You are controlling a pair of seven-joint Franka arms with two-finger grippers.
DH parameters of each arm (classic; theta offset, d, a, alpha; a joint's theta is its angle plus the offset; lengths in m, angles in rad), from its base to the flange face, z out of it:
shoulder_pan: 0 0.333 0 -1.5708
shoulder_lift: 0 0 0 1.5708
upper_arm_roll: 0 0.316 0.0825 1.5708
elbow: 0 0 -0.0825 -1.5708
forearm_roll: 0 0.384 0 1.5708
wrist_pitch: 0 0 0.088 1.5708
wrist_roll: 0 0.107 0 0
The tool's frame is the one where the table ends.
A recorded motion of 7 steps. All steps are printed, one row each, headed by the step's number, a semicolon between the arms.
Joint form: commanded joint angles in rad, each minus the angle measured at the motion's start. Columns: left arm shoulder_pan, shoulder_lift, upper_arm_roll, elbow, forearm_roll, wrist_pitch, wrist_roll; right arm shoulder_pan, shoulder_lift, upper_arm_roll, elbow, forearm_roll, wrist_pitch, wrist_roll.
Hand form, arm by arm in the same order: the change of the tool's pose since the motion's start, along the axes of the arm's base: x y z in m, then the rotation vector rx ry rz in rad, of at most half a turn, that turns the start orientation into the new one. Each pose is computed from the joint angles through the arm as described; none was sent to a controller.
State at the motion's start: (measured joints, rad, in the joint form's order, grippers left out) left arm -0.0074 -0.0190 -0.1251 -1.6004 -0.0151 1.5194 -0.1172; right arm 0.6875 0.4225 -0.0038 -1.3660 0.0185 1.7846 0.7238
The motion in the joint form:
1: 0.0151 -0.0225 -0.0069 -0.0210 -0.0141 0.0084 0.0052; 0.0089 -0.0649 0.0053 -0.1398 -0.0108 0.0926 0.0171
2: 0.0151 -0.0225 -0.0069 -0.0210 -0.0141 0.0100 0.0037; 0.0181 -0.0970 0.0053 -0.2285 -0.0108 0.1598 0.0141
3: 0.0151 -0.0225 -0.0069 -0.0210 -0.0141 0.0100 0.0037; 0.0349 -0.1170 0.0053 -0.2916 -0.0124 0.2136 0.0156
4: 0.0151 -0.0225 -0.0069 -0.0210 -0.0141 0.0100 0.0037; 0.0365 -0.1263 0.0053 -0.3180 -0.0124 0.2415 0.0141
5: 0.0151 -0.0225 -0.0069 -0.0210 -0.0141 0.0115 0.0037; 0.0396 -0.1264 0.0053 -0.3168 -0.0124 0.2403 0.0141
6: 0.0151 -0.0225 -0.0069 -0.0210 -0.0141 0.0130 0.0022; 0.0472 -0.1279 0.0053 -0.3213 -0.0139 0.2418 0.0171
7: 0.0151 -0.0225 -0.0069 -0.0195 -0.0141 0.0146 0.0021; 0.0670 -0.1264 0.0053 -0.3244 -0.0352 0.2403 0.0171
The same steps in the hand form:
1: -0.0058 0.0028 0.0029 -0.0125 -0.0083 0.0034; -0.0177 -0.0042 -0.0151 0.0045 -0.0189 -0.0018
2: -0.0056 0.0028 0.0031 -0.0126 -0.0098 0.0049; -0.0292 -0.0060 -0.0303 0.0113 -0.0272 0.0099
3: -0.0056 0.0028 0.0031 -0.0126 -0.0098 0.0049; -0.0417 -0.0025 -0.0425 0.0173 -0.0362 0.0254
4: -0.0056 0.0028 0.0031 -0.0126 -0.0098 0.0049; -0.0444 -0.0035 -0.0465 0.0243 -0.0445 0.0283
5: -0.0054 0.0028 0.0032 -0.0128 -0.0113 0.0049; -0.0457 -0.0020 -0.0460 0.0244 -0.0445 0.0314
6: -0.0053 0.0027 0.0033 -0.0129 -0.0128 0.0065; -0.0496 0.0011 -0.0470 0.0226 -0.0441 0.0366
7: -0.0050 0.0027 0.0041 -0.0133 -0.0159 0.0066; -0.0578 0.0092 -0.0496 0.0046 -0.0522 0.0655

